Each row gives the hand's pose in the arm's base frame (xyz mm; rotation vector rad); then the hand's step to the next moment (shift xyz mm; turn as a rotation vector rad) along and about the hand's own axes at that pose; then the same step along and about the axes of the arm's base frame.
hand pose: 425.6 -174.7 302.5 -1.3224 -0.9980 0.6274
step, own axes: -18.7 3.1 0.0 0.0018 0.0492 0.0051
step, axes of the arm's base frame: -8.3 -15.4 -7.4 0.0042 0.0130 -0.0476
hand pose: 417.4 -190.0 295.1 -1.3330 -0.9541 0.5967
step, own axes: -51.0 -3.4 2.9 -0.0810 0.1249 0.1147
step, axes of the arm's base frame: -29.1 -41.2 -8.6 -0.1193 0.0164 -0.1443
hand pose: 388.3 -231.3 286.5 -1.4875 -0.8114 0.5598
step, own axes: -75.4 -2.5 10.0 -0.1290 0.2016 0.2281
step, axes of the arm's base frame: -55.5 -51.4 -8.1 -0.2241 0.0553 -0.2367
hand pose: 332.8 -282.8 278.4 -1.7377 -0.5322 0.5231
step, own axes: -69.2 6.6 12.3 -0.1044 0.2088 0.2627
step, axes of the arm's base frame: -61.9 -33.6 -4.4 -0.2248 0.0953 -0.2528
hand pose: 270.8 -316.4 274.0 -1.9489 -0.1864 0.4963
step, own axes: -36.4 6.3 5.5 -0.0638 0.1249 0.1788
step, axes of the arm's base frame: -35.7 -10.8 1.8 -0.1449 0.0747 -0.1584
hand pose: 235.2 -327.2 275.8 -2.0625 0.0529 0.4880
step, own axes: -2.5 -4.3 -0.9 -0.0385 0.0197 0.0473
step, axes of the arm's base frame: -1.0 1.1 4.8 -0.0551 0.0233 -0.0231
